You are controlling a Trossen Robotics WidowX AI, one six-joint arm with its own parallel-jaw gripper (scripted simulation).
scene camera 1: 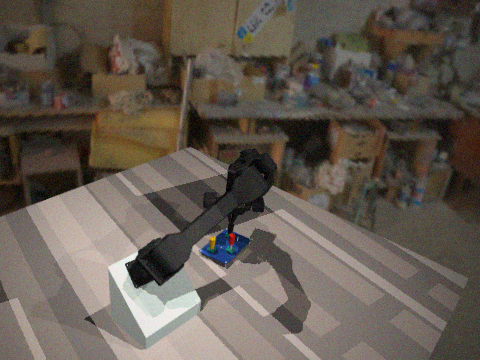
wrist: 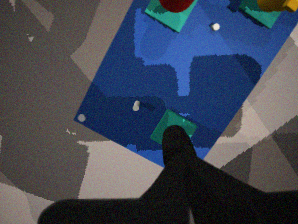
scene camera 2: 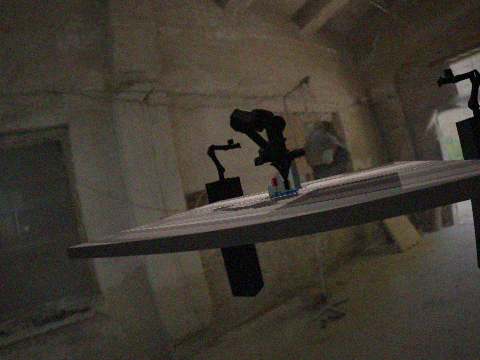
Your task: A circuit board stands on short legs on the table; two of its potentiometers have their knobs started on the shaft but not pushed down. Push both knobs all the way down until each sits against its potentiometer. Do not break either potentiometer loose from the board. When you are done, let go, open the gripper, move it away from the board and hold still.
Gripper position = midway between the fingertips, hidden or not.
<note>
In view: the gripper (scene camera 2: 286,180).
The gripper shows as well in the wrist view (wrist: 181,160).
</note>
